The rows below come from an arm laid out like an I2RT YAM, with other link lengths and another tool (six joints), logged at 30 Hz.
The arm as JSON. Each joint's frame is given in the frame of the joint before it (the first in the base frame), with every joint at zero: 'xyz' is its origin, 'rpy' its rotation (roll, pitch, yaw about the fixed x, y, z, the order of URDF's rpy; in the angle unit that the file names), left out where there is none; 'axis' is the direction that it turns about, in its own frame. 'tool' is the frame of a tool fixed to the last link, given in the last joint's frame.
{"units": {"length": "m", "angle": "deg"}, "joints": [
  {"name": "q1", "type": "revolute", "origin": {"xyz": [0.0, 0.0, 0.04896]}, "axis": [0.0, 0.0, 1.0]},
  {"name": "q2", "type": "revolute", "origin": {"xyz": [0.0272, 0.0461, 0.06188]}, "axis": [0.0, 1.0, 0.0]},
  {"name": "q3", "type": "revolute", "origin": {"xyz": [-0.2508, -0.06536, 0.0]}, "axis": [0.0, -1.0, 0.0]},
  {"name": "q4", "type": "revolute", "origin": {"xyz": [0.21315, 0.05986, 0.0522]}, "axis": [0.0, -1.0, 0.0]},
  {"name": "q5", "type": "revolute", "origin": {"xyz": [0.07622, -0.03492, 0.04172]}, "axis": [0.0, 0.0, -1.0]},
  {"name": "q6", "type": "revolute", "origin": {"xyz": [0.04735, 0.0, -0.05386]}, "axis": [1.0, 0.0, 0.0]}
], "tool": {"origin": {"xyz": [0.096, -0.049, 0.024], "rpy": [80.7, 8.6, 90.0]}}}
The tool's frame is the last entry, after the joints.
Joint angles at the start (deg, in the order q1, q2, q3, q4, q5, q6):
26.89, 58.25, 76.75, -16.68, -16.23, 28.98
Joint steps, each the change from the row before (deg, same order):
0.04, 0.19, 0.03, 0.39, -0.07, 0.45
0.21, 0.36, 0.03, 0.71, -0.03, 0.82
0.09, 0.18, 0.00, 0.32, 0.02, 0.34
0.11, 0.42, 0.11, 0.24, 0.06, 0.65
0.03, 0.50, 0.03, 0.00, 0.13, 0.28
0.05, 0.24, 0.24, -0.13, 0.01, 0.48
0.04, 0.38, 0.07, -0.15, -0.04, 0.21
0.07, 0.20, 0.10, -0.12, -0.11, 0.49
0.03, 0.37, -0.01, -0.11, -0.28, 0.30
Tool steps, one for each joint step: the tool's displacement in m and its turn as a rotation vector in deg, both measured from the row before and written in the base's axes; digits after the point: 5 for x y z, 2 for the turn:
0.00078, 0.00087, 0.00041, 0.43, 0.10, 0.12
0.00130, 0.00209, 0.00049, 0.77, 0.22, 0.27
0.00074, 0.00090, 0.00006, 0.31, 0.11, 0.08
0.00173, 0.00145, -0.00097, 0.44, 0.51, 0.08
0.00250, 0.00112, -0.00259, -0.01, 0.61, -0.09
0.00066, 0.00067, -0.00045, 0.29, 0.45, 0.06
0.00159, 0.00122, -0.00224, -0.06, 0.55, 0.09
0.00049, 0.00109, -0.00124, 0.25, 0.53, 0.19
0.00140, 0.00180, -0.00271, -0.01, 0.64, 0.31

